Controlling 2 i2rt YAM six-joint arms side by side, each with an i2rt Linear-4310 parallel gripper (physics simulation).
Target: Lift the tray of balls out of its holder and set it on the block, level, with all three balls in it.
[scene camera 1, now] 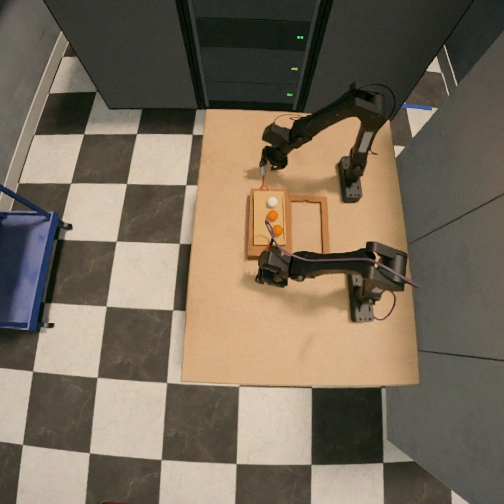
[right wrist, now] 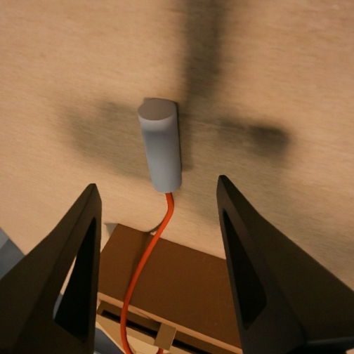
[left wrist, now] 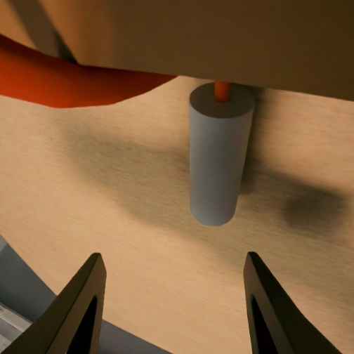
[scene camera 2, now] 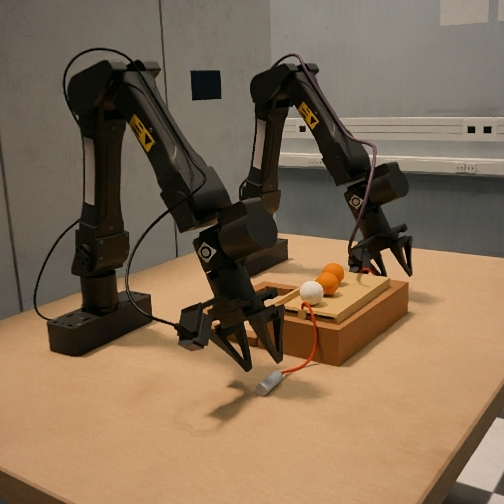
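Note:
The pale tray [scene camera 1: 261, 210] [scene camera 2: 357, 296] lies on the brown block [scene camera 1: 250, 225] [scene camera 2: 375, 325] and looks level. A white ball [scene camera 1: 272, 202] [scene camera 2: 311, 292] and two orange balls [scene camera 1: 272, 215] [scene camera 1: 277, 230] [scene camera 2: 328, 283] [scene camera 2: 333, 273] are in it. A grey handle [scene camera 2: 270, 383] [right wrist: 164, 150] on a red cord lies on the table; my right gripper [scene camera 2: 264, 365] [right wrist: 158, 187] is open and empty above it. Another grey handle [left wrist: 217, 160] lies beside the block's other end, ahead of my left gripper [scene camera 2: 396, 274] [left wrist: 174, 261], which is open and empty.
The empty holder frame [scene camera 1: 324, 225] lies against the block, on the side of the arm bases. The left arm covers its lower end in scene camera 1. A blue cart [scene camera 1: 25, 270] stands on the floor at the left.

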